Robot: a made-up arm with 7 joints.
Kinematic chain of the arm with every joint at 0, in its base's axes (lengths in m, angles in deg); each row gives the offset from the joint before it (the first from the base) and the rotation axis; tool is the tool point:
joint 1: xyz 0 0 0.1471 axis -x
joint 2: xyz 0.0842 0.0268 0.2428 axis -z
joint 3: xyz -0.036 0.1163 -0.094 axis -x
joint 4: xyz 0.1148 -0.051 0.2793 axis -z
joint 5: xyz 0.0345 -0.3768 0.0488 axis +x
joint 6: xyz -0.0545 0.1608 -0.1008 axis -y
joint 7: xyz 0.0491 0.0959 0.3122 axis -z
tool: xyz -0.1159 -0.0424 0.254
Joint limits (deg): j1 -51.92..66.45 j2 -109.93..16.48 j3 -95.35..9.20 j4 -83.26..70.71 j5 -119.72..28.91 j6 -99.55..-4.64 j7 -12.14..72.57
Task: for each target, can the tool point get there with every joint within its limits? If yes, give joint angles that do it. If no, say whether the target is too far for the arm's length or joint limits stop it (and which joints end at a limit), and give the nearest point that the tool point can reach.
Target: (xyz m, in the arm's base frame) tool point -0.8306 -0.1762 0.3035
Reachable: no: joint limits stop it (at a limit: joint 1, joint 2, joint 3, joint 4) | nearest point -0.5950 -0.1730 0.3709 | short by 0.245 m
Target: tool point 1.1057 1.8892 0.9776
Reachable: no: too far | nearest point 0.5298 0.9541 0.5665 | short by 1.173 m
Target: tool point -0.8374 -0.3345 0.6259
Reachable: no: joint limits stop it (at a limit: joint 1, joint 2, joint 3, joint 4, joint 5, joint 7) | nearest point -0.6359 -0.3274 0.6187 | short by 0.202 m
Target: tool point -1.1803 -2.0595 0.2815
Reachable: no: too far | nearest point -0.3073 -0.8595 0.2993 | short by 1.484 m
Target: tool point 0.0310 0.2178 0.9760
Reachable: yes | joints -14.61 -78.23 -33.89 -70.49 -6.38 -66.63 -0.97
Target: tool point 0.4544 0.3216 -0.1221
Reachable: yes | joints -42.66 -49.40 -62.29 37.33 -108.25 -79.96 14.59
